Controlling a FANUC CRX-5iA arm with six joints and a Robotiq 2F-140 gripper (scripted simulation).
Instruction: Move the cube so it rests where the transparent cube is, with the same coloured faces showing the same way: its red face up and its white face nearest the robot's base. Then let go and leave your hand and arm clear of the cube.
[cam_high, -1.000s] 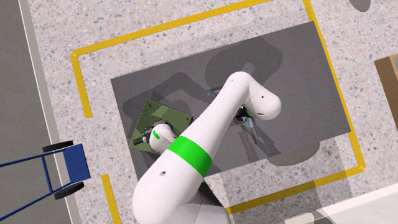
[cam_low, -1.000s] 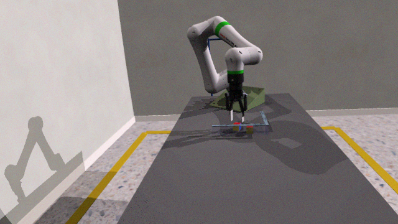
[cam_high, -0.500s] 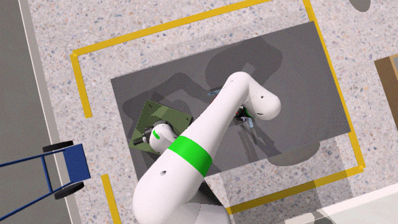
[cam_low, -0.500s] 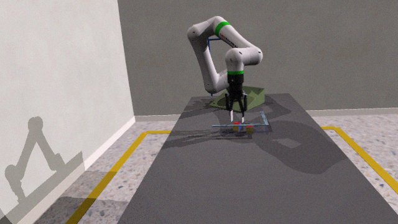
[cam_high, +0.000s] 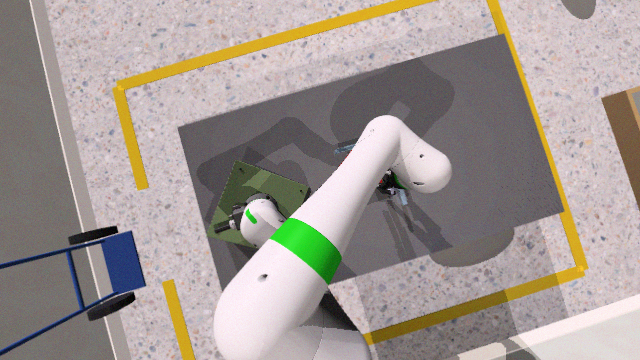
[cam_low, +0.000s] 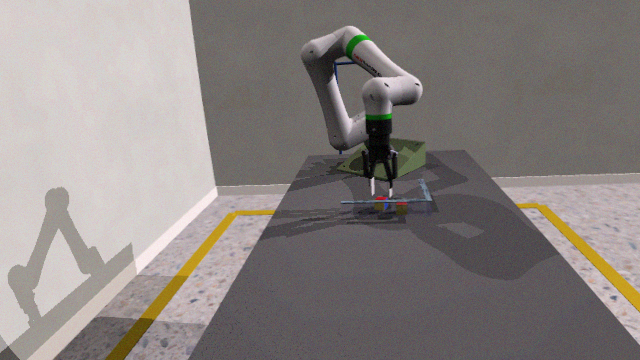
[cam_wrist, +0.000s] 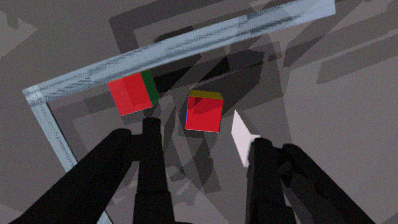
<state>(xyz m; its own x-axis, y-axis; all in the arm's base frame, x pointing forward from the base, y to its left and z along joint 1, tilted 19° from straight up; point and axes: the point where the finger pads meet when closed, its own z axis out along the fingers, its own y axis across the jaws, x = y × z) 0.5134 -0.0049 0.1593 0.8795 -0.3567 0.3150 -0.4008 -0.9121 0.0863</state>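
Right now the transparent cube is 70 mm to the left of my hand, 60 mm below it and 50 mm ahead of it. Also, from my hand: rail 80 mm ahead, 40 mm below, 10 mm to the left.
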